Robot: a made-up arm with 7 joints. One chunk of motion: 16 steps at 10 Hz.
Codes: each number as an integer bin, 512 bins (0 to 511) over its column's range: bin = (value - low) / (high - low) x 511, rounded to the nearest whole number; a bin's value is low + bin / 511 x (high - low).
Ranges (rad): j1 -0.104..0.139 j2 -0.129..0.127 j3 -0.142..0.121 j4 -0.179..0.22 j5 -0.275..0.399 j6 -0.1..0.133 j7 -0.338..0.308
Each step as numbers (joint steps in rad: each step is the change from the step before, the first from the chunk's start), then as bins.
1 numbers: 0.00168 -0.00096 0.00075 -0.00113 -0.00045 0.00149 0.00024
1 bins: 222 256 277 228 208 223 268
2 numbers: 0.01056 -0.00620 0.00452 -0.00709 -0.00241 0.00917 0.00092
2 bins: 241 245 285 220 207 239 268
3 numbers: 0.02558 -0.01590 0.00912 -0.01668 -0.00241 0.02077 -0.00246
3 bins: 272 226 294 208 207 265 265
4 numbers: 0.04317 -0.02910 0.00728 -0.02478 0.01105 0.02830 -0.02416
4 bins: 309 199 290 198 217 281 248
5 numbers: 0.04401 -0.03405 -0.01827 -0.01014 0.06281 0.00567 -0.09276
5 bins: 311 190 240 216 256 232 194
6 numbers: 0.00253 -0.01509 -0.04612 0.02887 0.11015 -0.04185 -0.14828
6 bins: 224 227 186 266 292 128 150
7 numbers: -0.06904 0.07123 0.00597 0.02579 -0.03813 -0.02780 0.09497
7 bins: 74 400 288 262 180 158 342
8 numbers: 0.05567 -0.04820 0.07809 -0.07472 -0.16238 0.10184 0.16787
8 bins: 336 161 428 134 85 443 400
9 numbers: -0.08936 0.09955 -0.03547 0.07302 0.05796 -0.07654 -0.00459
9 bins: 31 456 207 323 252 51 264
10 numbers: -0.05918 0.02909 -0.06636 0.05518 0.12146 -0.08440 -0.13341
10 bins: 94 316 147 300 301 34 162
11 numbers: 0.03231 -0.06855 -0.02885 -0.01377 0.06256 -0.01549 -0.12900
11 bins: 287 121 220 212 256 185 165
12 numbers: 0.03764 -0.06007 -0.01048 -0.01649 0.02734 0.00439 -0.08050
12 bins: 298 138 256 208 229 229 204
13 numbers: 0.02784 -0.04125 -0.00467 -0.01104 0.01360 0.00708 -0.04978
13 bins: 277 175 267 215 219 235 228
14 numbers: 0.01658 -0.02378 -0.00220 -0.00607 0.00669 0.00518 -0.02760
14 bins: 254 210 272 221 214 231 246
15 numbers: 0.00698 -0.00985 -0.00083 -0.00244 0.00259 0.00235 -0.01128
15 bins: 233 238 274 226 210 224 258
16 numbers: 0.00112 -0.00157 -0.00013 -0.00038 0.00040 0.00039 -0.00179
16 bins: 221 254 276 229 209 220 266
